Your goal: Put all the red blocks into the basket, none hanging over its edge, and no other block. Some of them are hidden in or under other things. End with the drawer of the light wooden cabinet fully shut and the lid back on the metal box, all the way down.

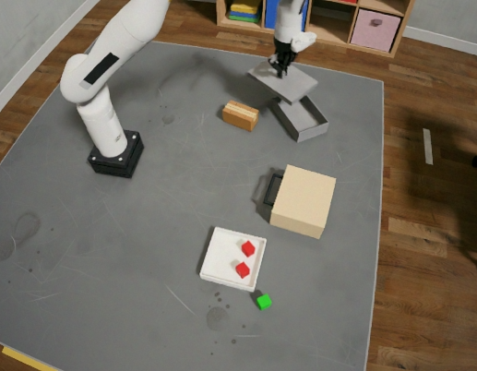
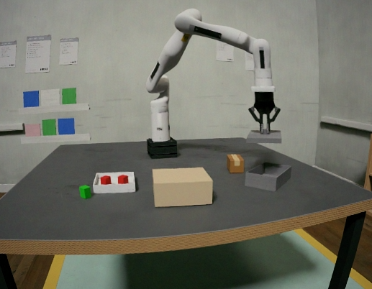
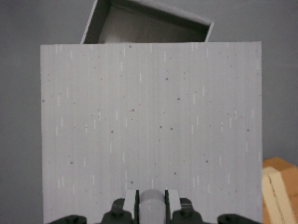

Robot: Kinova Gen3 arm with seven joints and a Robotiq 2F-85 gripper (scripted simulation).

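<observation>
Now: the metal box 170 mm below my hand and 80 mm ahead of it. The rest, counted from my hand: blue block: 170 mm below, 120 mm behind, 100 mm to the right; then cardboard box: 160 mm below, 110 mm behind, 100 mm to the right; then lid: 30 mm below.
</observation>
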